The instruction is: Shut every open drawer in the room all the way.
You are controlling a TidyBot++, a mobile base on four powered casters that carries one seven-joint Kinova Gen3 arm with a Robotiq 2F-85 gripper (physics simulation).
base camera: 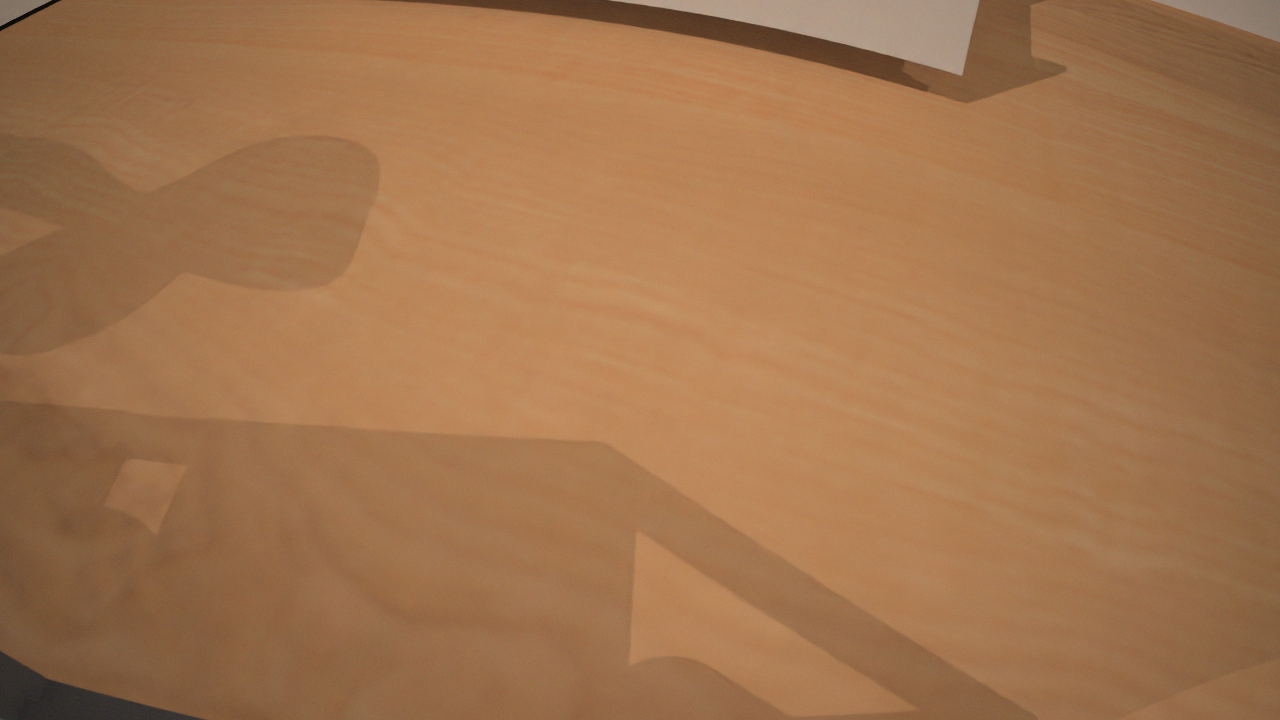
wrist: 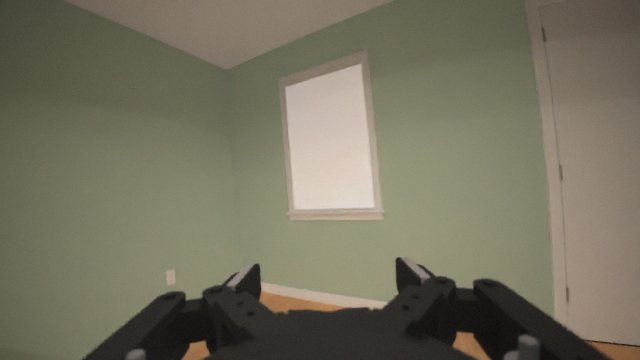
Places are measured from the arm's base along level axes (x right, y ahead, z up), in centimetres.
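Pixels of known places: gripper, fingertip midpoint: [wrist: 327, 276].
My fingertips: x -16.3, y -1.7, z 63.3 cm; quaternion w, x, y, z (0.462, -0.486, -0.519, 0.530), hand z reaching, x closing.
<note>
Behind a point stands the place of what it marks.
My gripper [wrist: 327, 276] {x -16.2, y -1.7, z 63.3 cm} is open at the bottom of the wrist view, its two black fingers wide apart with nothing between them. It faces a green room corner, with the wall and a strip of wood floor behind it. No drawer or cabinet shows in the wrist view or in the base camera view.
In the wrist view, a white-framed window [wrist: 330, 140] {x -207.7, y -13.2, z 104.0 cm} is in the green wall, a white door [wrist: 600, 175] {x -145.1, y 143.6, z 59.4 cm} stands at the right, and an outlet [wrist: 170, 277] {x -178.2, y -153.4, z 0.5 cm} is low at the left. The base camera view shows wood floor [base camera: 716, 295] {x 3.3, y 49.1, z -39.7 cm} with shadows and a white surface [base camera: 877, 26] {x 21.4, y 85.1, z -32.7 cm} at the top.
</note>
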